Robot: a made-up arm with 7 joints. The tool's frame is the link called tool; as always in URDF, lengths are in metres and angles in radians. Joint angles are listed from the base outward.
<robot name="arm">
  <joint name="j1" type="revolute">
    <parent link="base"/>
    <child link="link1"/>
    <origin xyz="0 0 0" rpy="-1.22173 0 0"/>
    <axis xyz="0 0 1"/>
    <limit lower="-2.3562" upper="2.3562"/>
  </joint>
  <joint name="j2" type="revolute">
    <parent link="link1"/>
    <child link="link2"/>
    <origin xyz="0 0 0" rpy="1.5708 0 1.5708"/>
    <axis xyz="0 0 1"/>
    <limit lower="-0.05" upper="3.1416"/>
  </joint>
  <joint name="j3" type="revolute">
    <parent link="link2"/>
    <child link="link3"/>
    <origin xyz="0 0 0" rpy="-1.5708 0 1.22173"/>
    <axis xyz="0 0 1"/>
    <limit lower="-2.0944" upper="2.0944"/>
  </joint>
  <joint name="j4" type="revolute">
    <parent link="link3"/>
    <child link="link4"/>
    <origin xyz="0 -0.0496 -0.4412" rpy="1.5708 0 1.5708"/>
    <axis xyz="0 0 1"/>
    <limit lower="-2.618" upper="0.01"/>
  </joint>
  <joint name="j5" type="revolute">
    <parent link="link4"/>
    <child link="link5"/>
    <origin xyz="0.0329 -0.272 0" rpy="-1.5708 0 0"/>
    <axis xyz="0 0 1"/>
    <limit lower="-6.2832" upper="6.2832"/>
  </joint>
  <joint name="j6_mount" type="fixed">
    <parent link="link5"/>
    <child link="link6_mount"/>
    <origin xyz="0 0 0"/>
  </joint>
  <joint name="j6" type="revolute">
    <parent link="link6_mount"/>
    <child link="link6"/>
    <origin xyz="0 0 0" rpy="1.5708 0 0"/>
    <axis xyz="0 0 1"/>
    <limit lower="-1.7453" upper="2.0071"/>
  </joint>
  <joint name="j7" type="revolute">
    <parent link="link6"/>
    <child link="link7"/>
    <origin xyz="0 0 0" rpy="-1.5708 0 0"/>
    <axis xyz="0 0 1"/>
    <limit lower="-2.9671" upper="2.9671"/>
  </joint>
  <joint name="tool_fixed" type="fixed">
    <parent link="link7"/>
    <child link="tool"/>
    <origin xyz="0 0 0" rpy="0 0 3.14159"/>
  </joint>
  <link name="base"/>
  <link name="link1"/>
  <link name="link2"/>
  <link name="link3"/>
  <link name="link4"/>
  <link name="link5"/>
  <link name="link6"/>
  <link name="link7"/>
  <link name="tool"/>
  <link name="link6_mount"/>
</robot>
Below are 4 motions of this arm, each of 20 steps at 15 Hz.
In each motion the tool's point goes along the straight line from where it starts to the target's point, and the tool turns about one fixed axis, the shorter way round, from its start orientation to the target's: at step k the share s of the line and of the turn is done. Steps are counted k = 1, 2, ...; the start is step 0. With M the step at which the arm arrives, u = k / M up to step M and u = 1 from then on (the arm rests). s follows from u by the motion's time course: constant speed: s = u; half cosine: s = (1 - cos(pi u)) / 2; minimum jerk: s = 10 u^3 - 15 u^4 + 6 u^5.
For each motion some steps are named. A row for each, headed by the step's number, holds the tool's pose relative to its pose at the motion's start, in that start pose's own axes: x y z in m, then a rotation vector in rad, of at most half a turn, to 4 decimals.
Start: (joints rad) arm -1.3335 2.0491 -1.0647 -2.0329 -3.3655 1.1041 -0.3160
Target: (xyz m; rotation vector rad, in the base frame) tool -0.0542 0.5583 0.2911 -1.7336 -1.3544 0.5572
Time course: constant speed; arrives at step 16
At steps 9, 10, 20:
9: -0.1358 -0.0588 0.1620 -0.2778 -0.7660 0.2711
10: -0.1508 -0.0654 0.1800 -0.3086 -0.8511 0.3012
20: -0.2413 -0.1046 0.2881 -0.4938 -1.3618 0.4820

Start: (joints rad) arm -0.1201 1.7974 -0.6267 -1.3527 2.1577 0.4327 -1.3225
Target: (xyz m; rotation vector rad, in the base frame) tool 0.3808 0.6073 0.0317 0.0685 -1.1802 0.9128
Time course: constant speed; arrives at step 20
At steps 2, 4, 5, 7, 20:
2: 0.0034 0.0125 -0.0031 0.0450 -0.0349 0.1658
4: 0.0068 0.0249 -0.0063 0.0900 -0.0697 0.3317
5: 0.0085 0.0311 -0.0078 0.1125 -0.0871 0.4146
7: 0.0120 0.0436 -0.0110 0.1575 -0.1220 0.5804
20: 0.0342 0.1246 -0.0313 0.4500 -0.3486 1.6584

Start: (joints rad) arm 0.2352 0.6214 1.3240 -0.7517 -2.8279 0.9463 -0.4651
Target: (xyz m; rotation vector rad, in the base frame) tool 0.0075 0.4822 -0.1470 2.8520 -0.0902 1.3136
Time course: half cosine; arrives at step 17
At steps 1, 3, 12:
1: -0.0022 -0.0003 -0.0011 -0.0032 0.0123 0.0181
3: -0.0194 -0.0029 -0.0098 -0.0284 0.1086 0.1595
12: -0.2073 -0.0309 -0.1047 -0.3039 1.1622 1.7061

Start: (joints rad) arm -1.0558 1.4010 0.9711 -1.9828 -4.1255 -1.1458 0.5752
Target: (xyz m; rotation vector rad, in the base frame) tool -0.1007 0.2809 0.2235 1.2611 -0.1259 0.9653
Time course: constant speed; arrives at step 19
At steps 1, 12, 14, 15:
1: -0.0056 -0.0082 -0.0016 -0.0383 -0.0156 0.0507
12: -0.0676 -0.0979 -0.0186 -0.4596 -0.1873 0.6088
14: -0.0789 -0.1143 -0.0217 -0.5362 -0.2185 0.7102
15: -0.0845 -0.1224 -0.0233 -0.5745 -0.2341 0.7610

